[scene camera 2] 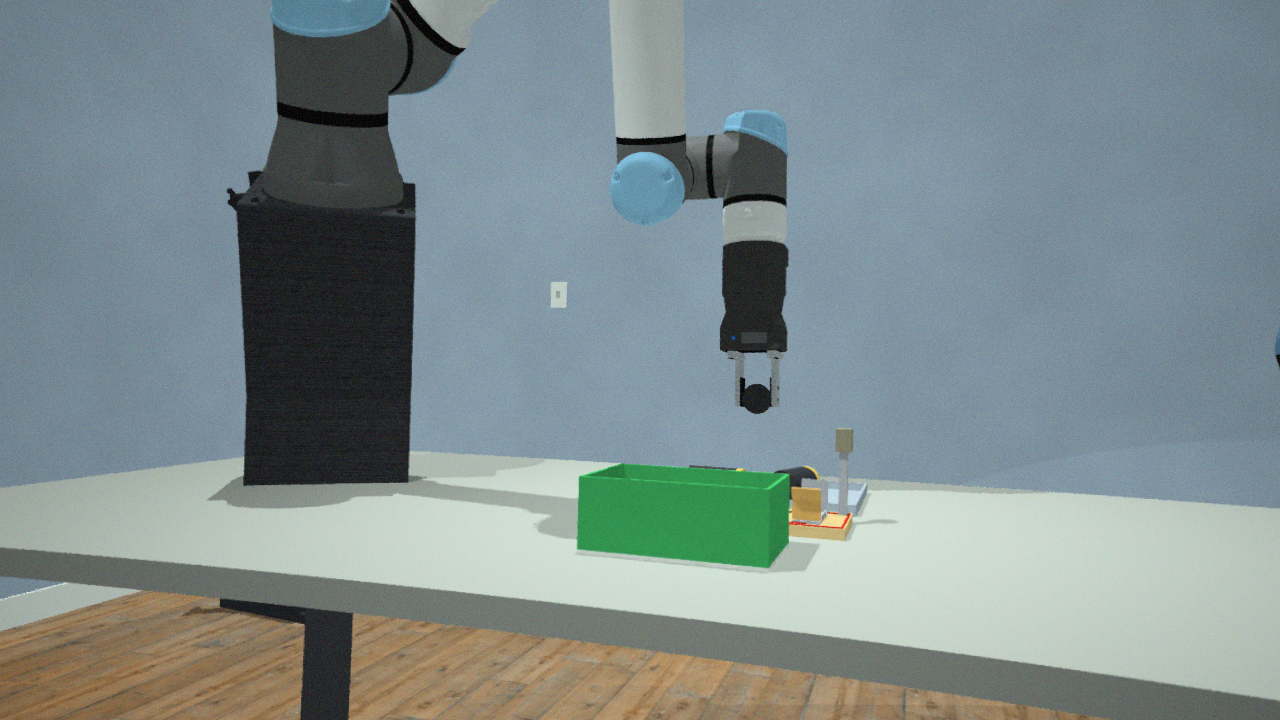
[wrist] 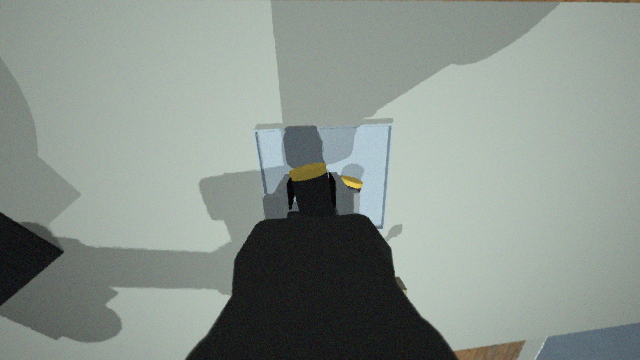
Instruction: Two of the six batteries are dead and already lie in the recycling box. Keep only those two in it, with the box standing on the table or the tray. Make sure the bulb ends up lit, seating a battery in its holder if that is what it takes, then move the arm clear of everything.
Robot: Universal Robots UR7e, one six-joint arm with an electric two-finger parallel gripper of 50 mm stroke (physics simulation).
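Seen in the pictures: gripper, fingertip midpoint: (scene camera 2: 757,406) (wrist: 311,183); arm's base, origin of the base link: (scene camera 2: 335,192).
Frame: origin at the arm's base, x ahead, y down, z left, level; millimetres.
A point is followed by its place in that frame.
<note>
My gripper (scene camera 2: 757,400) @(x 439, y 241, z 252 mm) (wrist: 311,183) @(x 439, y 241, z 252 mm) is shut on a black battery (scene camera 2: 757,396) @(x 453, y 227, z 212 mm) (wrist: 314,198) @(x 440, y 215, z 248 mm) with a yellow end, high above the table and, in the wrist view, over the pale blue tray (scene camera 2: 857,498) @(x 574, y 331, z 194 mm) (wrist: 373,155) @(x 538, y 340, z 274 mm). Another battery (scene camera 2: 793,476) @(x 509, y 311, z 176 mm) (wrist: 352,183) @(x 502, y 306, z 235 mm) shows its yellow end at the tray. A dark strip with a yellow end (scene camera 2: 716,468) @(x 428, y 307, z 153 mm) shows behind the green recycling box (scene camera 2: 675,519) @(x 518, y 311, z -144 mm). The box stands on the table; its contents are hidden. The holder board (scene camera 2: 819,530) @(x 584, y 336, z 14 mm) is partly behind it. A dull tan block (scene camera 2: 844,439) @(x 586, y 261, z 88 mm) (wrist: 401,285) @(x 585, y 258, z 104 mm) tops a post; I see no glow.
An orange upright plate (scene camera 2: 806,504) @(x 568, y 316, z 27 mm) stands on the board beside the box's right end. The post (scene camera 2: 843,483) @(x 585, y 303, z 92 mm) rises above the board and box. The robot's black pedestal (scene camera 2: 326,349) @(x 10, y 185, z -17 mm) (wrist: 22,257) @(x 48, y 314, z 80 mm) stands at the left. The table's front edge (scene camera 2: 537,607) @(x 491, y 347, z -284 mm) lies before the box.
</note>
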